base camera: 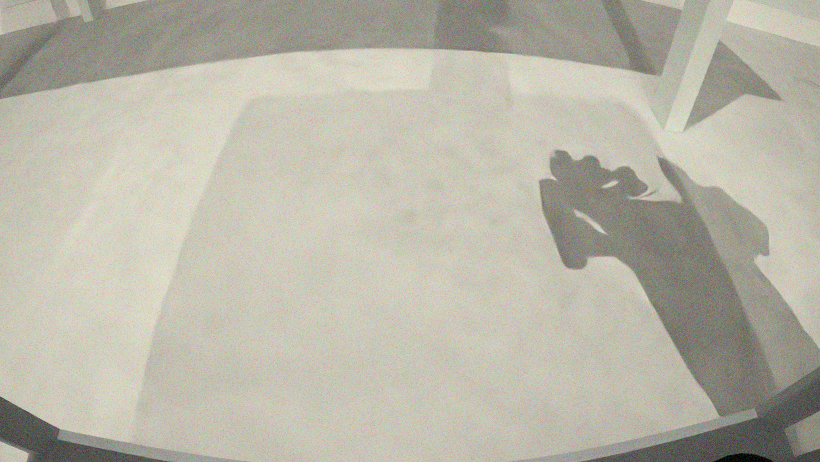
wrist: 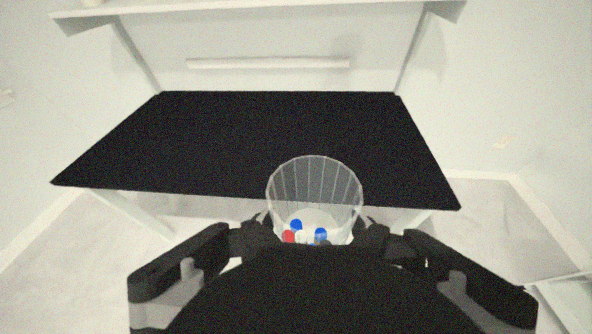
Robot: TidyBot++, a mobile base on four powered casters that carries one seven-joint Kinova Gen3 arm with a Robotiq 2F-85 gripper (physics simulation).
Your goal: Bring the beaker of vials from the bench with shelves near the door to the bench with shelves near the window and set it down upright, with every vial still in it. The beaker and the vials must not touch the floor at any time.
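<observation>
The clear beaker (wrist: 314, 182) is held between the fingers of my gripper (wrist: 311, 219) in the wrist view, with its open rim up. Several vials with blue, red, white and dark caps show inside it near its bottom; a blue cap (wrist: 296, 224) and a red cap (wrist: 288, 236) are plain. The rest of the vials are hidden behind the gripper body. A bench with a black top (wrist: 280, 135) stands ahead. In the wrist view the beaker's upper part overlaps the bench's front edge; its height over the top cannot be told.
A shelf (wrist: 260, 9) runs above the bench, with a pale rail (wrist: 268, 63) on the wall below it. A bench leg (base camera: 691, 68) stands at the right in the base view, and shadows of the arm and gripper lie on the floor (base camera: 344, 258). A pale structure (wrist: 567, 300) shows at the lower right.
</observation>
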